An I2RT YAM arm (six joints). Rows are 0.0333 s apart.
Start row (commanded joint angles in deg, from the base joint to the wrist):
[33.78, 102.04, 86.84, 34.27, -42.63, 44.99]
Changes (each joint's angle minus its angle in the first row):
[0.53, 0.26, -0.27, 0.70, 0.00, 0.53]
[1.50, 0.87, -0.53, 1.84, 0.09, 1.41]
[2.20, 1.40, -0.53, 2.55, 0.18, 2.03]
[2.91, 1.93, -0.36, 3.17, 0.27, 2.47]
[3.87, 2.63, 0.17, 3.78, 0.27, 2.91]
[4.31, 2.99, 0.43, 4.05, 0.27, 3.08]
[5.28, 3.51, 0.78, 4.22, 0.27, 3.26]
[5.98, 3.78, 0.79, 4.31, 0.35, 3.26]
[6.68, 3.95, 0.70, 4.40, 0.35, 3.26]
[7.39, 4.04, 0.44, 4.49, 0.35, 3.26]
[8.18, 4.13, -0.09, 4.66, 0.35, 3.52]
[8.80, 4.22, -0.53, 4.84, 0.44, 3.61]
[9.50, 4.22, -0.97, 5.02, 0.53, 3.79]
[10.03, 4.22, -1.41, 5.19, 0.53, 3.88]
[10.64, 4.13, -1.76, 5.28, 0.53, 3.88]
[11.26, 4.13, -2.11, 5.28, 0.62, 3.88]
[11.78, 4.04, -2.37, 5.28, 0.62, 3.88]
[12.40, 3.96, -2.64, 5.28, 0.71, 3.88]
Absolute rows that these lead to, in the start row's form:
[34.31, 102.30, 86.57, 34.97, -42.63, 45.52]
[35.28, 102.91, 86.31, 36.11, -42.54, 46.40]
[35.98, 103.44, 86.31, 36.82, -42.45, 47.02]
[36.69, 103.97, 86.48, 37.44, -42.36, 47.46]
[37.65, 104.67, 87.01, 38.05, -42.36, 47.90]
[38.09, 105.03, 87.27, 38.32, -42.36, 48.07]
[39.06, 105.55, 87.62, 38.49, -42.36, 48.25]
[39.76, 105.82, 87.63, 38.58, -42.28, 48.25]
[40.46, 105.99, 87.54, 38.67, -42.28, 48.25]
[41.17, 106.08, 87.28, 38.76, -42.28, 48.25]
[41.96, 106.17, 86.75, 38.93, -42.28, 48.51]
[42.58, 106.26, 86.31, 39.11, -42.19, 48.60]
[43.28, 106.26, 85.87, 39.29, -42.10, 48.78]
[43.81, 106.26, 85.43, 39.46, -42.10, 48.87]
[44.42, 106.17, 85.08, 39.55, -42.10, 48.87]
[45.04, 106.17, 84.73, 39.55, -42.01, 48.87]
[45.56, 106.08, 84.47, 39.55, -42.01, 48.87]
[46.18, 106.00, 84.20, 39.55, -41.92, 48.87]

